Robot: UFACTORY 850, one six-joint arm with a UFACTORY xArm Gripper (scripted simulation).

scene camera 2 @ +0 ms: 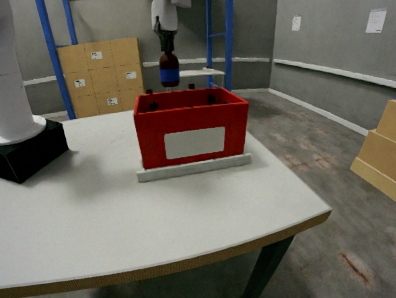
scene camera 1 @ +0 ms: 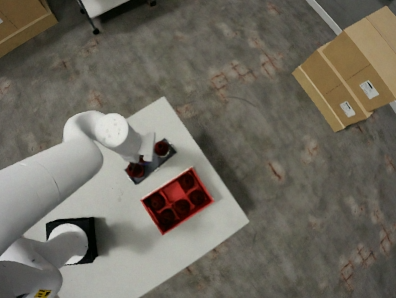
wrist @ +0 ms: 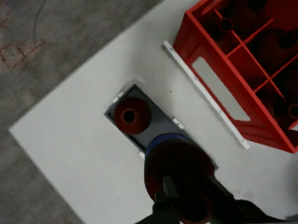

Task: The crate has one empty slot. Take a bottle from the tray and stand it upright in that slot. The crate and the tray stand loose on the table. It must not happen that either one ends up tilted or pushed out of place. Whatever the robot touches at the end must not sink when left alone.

Scene:
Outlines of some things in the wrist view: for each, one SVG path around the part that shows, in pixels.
My gripper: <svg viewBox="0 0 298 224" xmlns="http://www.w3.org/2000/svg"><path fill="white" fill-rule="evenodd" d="M173 178L163 176L163 191L155 191L155 203L152 205L152 214L134 224L181 224L180 197ZM204 177L203 189L214 205L214 213L209 221L210 224L298 224L298 222L268 216L255 203L242 199L236 200L234 195L213 175Z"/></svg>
A dark tray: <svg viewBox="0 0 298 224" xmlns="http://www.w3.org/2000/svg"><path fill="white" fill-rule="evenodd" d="M104 113L116 126L113 120L113 112L118 102L130 96L142 98L151 108L151 124L143 133L138 135L122 133L144 155L152 139L168 132L180 134L196 145L135 83Z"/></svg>

